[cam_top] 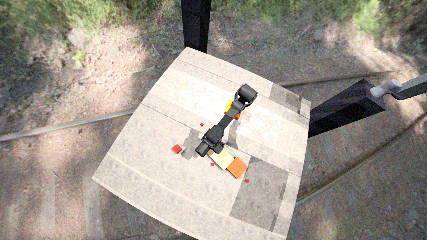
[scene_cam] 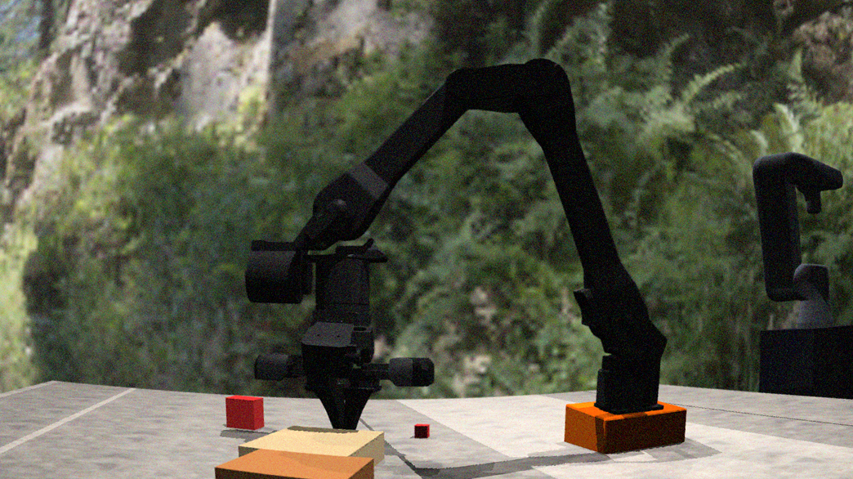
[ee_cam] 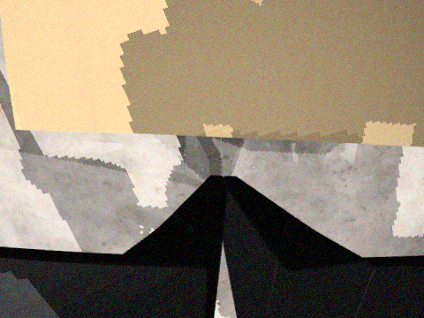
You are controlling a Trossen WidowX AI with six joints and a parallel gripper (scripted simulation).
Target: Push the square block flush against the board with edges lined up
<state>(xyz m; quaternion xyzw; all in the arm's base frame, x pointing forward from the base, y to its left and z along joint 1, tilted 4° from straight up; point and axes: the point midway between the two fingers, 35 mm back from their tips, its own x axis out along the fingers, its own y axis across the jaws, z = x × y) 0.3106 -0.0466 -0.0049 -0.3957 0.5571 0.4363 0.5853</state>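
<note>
The board is 10 cm to the left of my gripper tip, 3 cm ahead of it and 1 cm above it. Round my gripper tip: orange square block 23 cm to the left, 5 cm ahead, 1 cm above; red cube 16 cm to the right, 12 cm ahead, 1 cm above.
</note>
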